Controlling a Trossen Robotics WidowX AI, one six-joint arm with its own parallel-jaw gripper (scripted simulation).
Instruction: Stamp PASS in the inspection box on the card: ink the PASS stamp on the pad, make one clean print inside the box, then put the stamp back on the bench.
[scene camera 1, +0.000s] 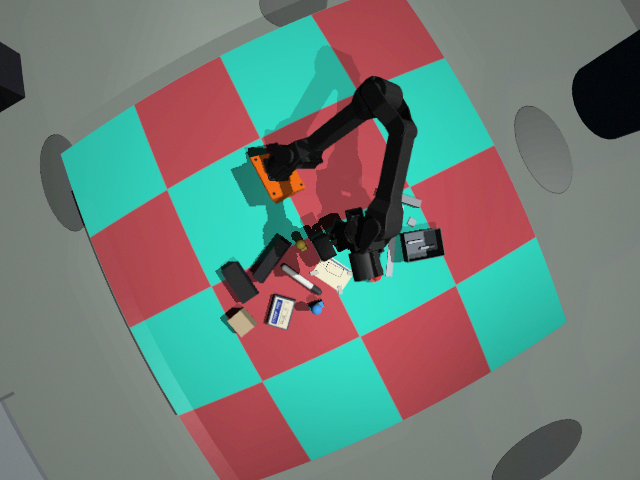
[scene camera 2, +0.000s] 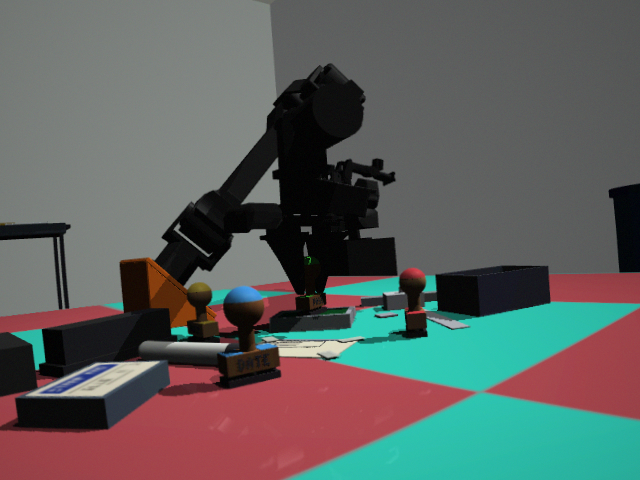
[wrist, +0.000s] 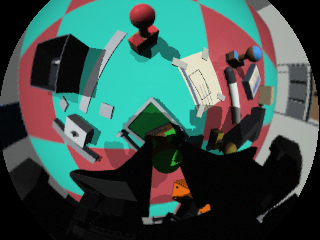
Labels:
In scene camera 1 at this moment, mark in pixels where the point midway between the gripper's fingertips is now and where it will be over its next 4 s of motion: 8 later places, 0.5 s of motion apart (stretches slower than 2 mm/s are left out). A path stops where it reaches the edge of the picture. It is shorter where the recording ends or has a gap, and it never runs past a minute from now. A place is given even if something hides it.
My gripper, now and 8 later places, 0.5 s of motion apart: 346, 234; 346, 233; 348, 233; 349, 233; 348, 242; 343, 257; 336, 271; 336, 273; 335, 273

